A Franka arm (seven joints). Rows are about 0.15 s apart.
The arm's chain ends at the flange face. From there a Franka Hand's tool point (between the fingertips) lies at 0.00 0.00 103.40 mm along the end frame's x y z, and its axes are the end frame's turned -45 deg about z.
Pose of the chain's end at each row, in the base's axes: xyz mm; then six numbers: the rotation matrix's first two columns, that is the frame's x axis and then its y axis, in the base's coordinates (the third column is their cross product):
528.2, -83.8, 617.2, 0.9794, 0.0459, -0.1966, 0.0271, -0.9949, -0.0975
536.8, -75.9, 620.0, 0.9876, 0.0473, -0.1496, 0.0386, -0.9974, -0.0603
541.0, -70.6, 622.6, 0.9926, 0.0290, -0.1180, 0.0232, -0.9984, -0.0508
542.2, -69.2, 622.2, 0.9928, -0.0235, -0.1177, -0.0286, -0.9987, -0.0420
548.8, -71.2, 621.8, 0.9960, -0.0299, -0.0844, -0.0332, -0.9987, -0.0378
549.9, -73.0, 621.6, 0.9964, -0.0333, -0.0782, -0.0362, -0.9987, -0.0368
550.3, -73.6, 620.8, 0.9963, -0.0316, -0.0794, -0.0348, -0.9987, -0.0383
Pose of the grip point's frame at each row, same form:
507.5, -74.5, 516.3, 0.6734, 0.7360, -0.0701, 0.7117, -0.6710, -0.2080
521.1, -70.3, 518.0, 0.6710, 0.7387, -0.0631, 0.7256, -0.6718, -0.1484
528.7, -65.7, 520.1, 0.6855, 0.7265, -0.0475, 0.7183, -0.6855, -0.1194
530.1, -64.5, 519.6, 0.7222, 0.6896, -0.0535, 0.6818, -0.7228, -0.1129
540.2, -67.0, 518.8, 0.7278, 0.6850, -0.0330, 0.6808, -0.7273, -0.0864
542.0, -68.9, 518.6, 0.7302, 0.6826, -0.0293, 0.6790, -0.7297, -0.0813
542.2, -69.4, 517.8, 0.7291, 0.6838, -0.0291, 0.6799, -0.7285, -0.0832

